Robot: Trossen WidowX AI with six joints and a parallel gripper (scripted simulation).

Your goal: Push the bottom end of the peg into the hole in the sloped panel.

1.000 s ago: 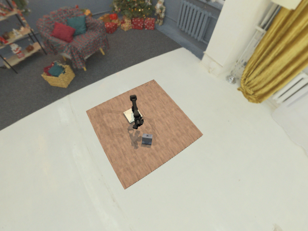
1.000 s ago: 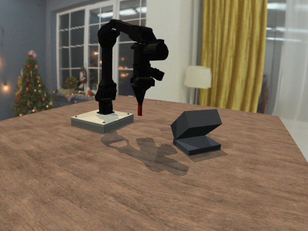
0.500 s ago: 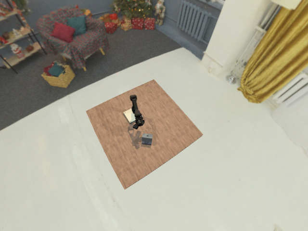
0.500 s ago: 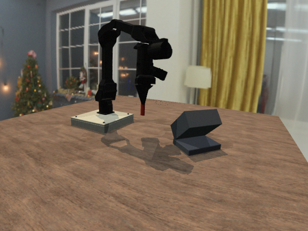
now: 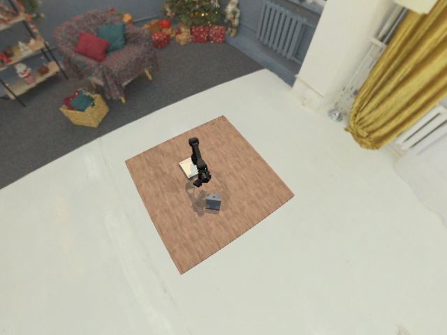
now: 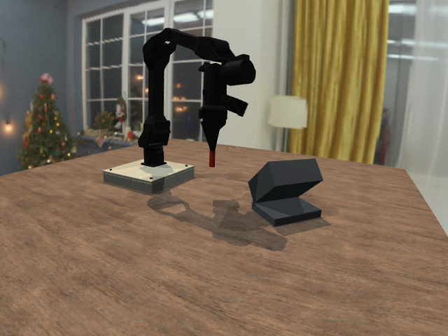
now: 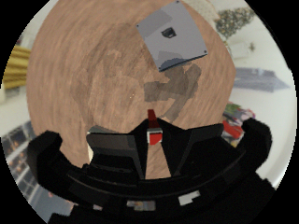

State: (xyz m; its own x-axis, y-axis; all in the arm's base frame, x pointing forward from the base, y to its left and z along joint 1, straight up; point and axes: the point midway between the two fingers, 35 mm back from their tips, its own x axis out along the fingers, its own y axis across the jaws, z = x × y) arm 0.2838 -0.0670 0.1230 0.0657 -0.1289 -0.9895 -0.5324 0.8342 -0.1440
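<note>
Right now the dark grey sloped panel is 18 cm ahead of my gripper tip, 4 cm to the left of it and 5 cm below it. Round my gripper tip: red peg (2 cm above); panel foot (19 cm ahead, 3 cm to the left, 12 cm below).
</note>
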